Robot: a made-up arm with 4 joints. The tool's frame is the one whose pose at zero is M. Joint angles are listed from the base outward.
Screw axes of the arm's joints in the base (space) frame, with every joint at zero. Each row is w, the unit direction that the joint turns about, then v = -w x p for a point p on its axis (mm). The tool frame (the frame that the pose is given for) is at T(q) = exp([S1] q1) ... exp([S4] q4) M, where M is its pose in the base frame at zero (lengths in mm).
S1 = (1, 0, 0, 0, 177, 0)
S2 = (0, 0, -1, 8.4, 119.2, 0)
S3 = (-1, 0, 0, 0, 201.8, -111.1)
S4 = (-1, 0, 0, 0, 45.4, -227.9)
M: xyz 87.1 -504.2 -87.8 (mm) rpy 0 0 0 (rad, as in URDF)
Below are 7 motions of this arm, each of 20 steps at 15 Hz.
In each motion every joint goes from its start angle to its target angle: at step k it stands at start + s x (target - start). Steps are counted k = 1, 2, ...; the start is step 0. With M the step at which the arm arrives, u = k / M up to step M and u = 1 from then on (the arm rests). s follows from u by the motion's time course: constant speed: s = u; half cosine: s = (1 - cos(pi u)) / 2; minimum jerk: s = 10 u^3 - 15 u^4 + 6 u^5.
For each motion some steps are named. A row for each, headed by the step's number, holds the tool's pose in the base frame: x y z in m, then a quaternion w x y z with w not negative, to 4 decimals.
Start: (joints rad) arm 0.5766 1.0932 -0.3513 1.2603
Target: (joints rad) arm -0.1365 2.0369 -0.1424 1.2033
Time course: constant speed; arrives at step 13
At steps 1, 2, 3, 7, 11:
1: -0.3212 -0.1032 0.0309 0.8183 -0.1654 0.3635 -0.4134
2: -0.3274 -0.0832 0.0563 0.7924 -0.1878 0.3737 -0.4440
3: -0.3310 -0.0607 0.0790 0.7649 -0.2084 0.3824 -0.4747
7: -0.3197 0.0454 0.1384 0.6415 -0.2705 0.4004 -0.5958
11: -0.2710 0.1543 0.1442 0.5041 -0.2969 0.3926 -0.7096

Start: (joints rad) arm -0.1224 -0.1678 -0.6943 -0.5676
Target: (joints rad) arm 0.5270 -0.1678 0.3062 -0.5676
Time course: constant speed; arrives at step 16
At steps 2, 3, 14, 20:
2: 0.1482 -0.3953 -0.3857 0.8507 0.5190 0.0466 0.0697
3: 0.1502 -0.3839 -0.3846 0.8563 0.5096 0.0429 0.0720
14: 0.1593 -0.2446 -0.3249 0.9114 0.4028 -0.0025 0.0838
20: 0.1582 -0.2179 -0.3048 0.9201 0.3827 -0.0111 0.0831

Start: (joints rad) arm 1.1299 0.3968 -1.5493 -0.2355
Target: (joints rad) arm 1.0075 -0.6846 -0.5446 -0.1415
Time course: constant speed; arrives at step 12
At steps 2, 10, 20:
2: 0.0390 0.5623 -0.3521 0.2123 0.9712 -0.0263 -0.1048
10: 0.3034 0.2814 -0.4699 0.5644 0.7869 -0.0198 0.2487
20: 0.3919 0.2241 -0.4296 0.6240 0.7057 -0.0537 0.3313

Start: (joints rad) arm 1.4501 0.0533 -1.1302 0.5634
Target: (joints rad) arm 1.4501 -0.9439 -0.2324 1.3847
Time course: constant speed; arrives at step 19
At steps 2, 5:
2: 0.1149 0.4731 -0.4305 0.6072 0.7941 -0.0131 0.0223
5: 0.2056 0.3737 -0.4426 0.7055 0.7010 -0.0646 0.0819

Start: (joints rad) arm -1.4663 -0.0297 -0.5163 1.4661
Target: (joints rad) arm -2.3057 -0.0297 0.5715 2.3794
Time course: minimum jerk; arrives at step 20
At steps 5, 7, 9, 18, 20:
5: 0.0996 -0.0525 0.6068 0.2140 -0.9767 0.0029 0.0146
7: 0.0972 0.0413 0.5230 0.0287 -0.9995 0.0018 0.0147
9: 0.0936 0.1002 0.3879 0.2134 0.9768 -0.0003 -0.0148
18: 0.0829 -0.1532 0.1339 0.8650 0.5015 0.0046 -0.0141
20: 0.0828 -0.1590 0.1354 0.8710 0.4910 0.0047 -0.0141

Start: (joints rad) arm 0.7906 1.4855 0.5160 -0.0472
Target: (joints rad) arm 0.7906 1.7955 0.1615 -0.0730
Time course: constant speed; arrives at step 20
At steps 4, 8, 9, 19, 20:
4: -0.2937 0.0958 0.1021 0.7012 0.1414 0.3898 -0.5800
8: -0.3092 0.1313 0.1038 0.6739 0.1627 0.3789 -0.6130
9: -0.3126 0.1405 0.1043 0.6669 0.1678 0.3758 -0.6212
19: -0.3329 0.2386 0.1102 0.5931 0.2108 0.3373 -0.7000
20: -0.3336 0.2489 0.1108 0.5854 0.2144 0.3327 -0.7076

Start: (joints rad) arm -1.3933 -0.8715 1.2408 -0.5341
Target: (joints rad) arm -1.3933 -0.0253 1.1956 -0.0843
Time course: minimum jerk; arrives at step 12
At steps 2, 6, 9, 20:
2: 0.2681 -0.0984 0.3468 0.4485 -0.7950 0.1347 0.3856
6: 0.1768 -0.0586 0.3718 0.3972 -0.8904 0.0533 0.2158
9: 0.1064 -0.0233 0.3558 0.3324 -0.9414 0.0091 0.0557
20: 0.0912 -0.0142 0.3468 0.3131 -0.9496 0.0018 0.0125

